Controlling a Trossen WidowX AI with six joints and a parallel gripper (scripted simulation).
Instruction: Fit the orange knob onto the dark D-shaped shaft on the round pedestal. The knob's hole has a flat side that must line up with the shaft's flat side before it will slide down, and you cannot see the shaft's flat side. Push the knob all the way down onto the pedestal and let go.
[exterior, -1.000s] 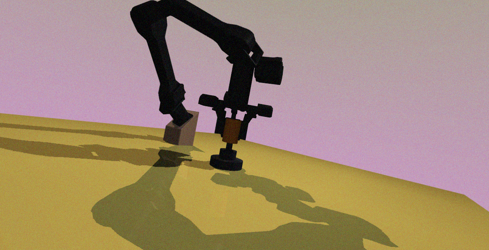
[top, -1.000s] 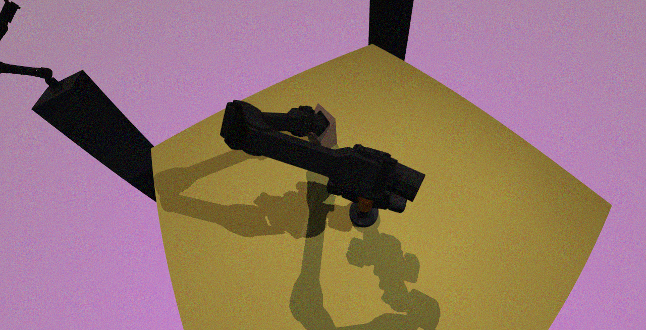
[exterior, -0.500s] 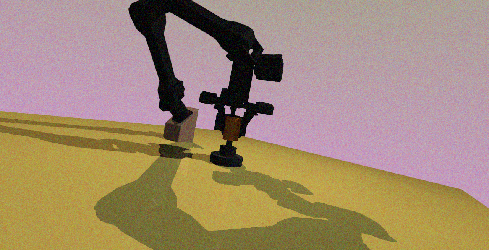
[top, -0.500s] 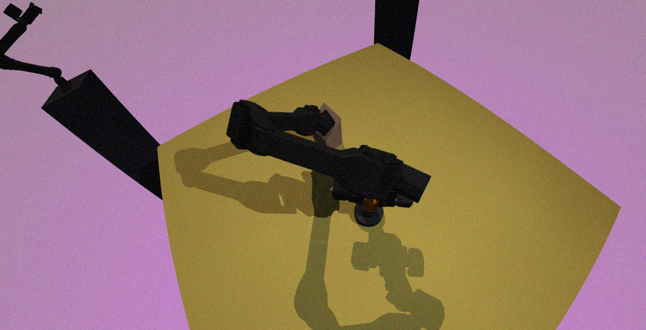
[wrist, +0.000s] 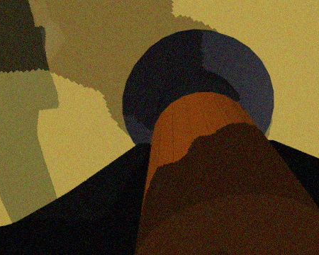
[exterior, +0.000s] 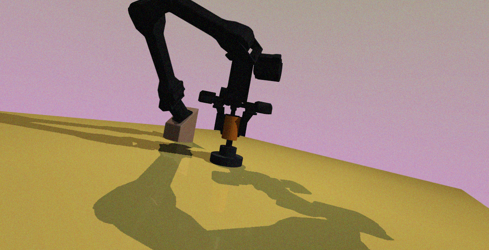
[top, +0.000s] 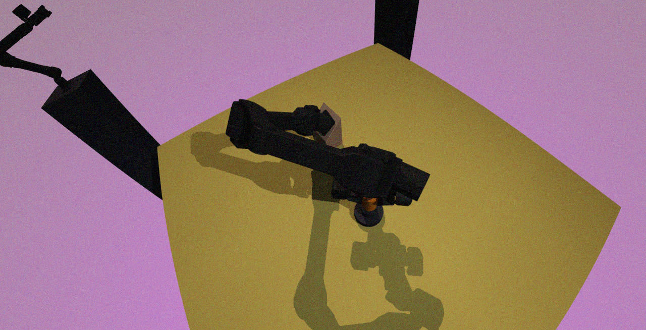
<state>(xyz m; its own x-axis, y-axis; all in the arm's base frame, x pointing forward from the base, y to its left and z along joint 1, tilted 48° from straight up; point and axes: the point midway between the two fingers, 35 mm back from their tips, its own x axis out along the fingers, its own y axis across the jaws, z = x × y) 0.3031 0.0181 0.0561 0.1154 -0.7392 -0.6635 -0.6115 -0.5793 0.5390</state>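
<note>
My gripper tip is 2 cm below the orange knob. The rest, counted from my gripper tip: dark pedestal 4 cm below.
</note>
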